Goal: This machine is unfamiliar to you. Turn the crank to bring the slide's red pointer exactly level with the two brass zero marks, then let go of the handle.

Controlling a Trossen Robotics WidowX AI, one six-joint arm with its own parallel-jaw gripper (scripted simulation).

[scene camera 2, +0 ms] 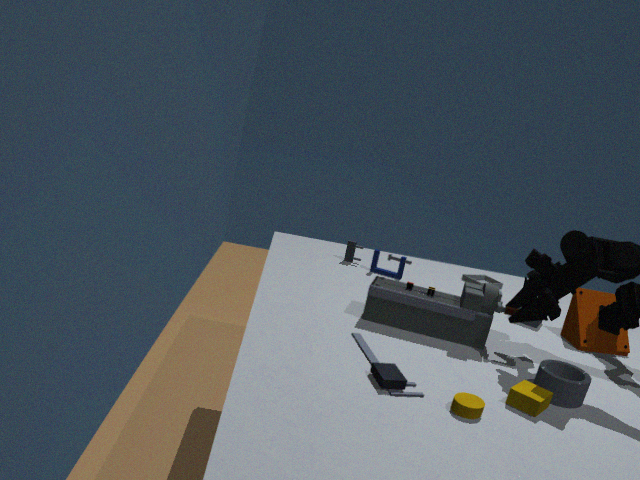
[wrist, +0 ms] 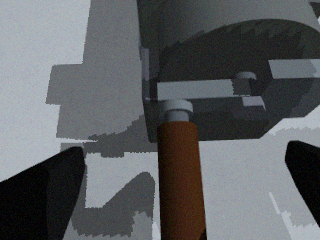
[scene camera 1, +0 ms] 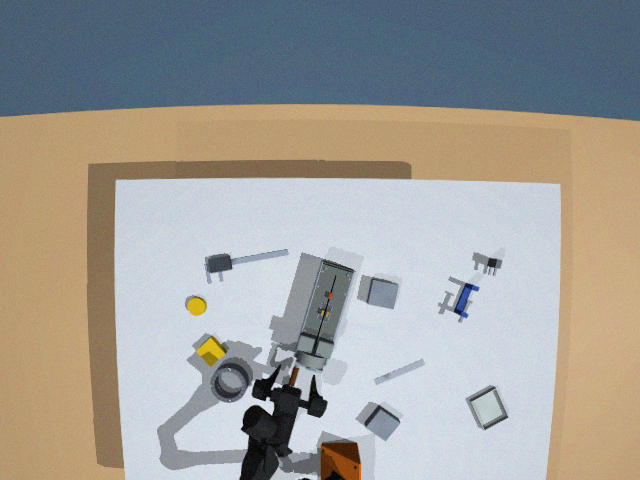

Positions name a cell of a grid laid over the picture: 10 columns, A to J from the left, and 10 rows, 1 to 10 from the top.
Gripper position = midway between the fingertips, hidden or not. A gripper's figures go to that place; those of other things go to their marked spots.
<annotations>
My gripper (scene camera 1: E8) is 116 cm from the lens. A grey cube (scene camera 1: F7): 117 cm from the lens. A grey cube (scene camera 1: F9): 127 cm from the lens. A caliper (scene camera 1: D6) is 120 cm from the lens.
</annotations>
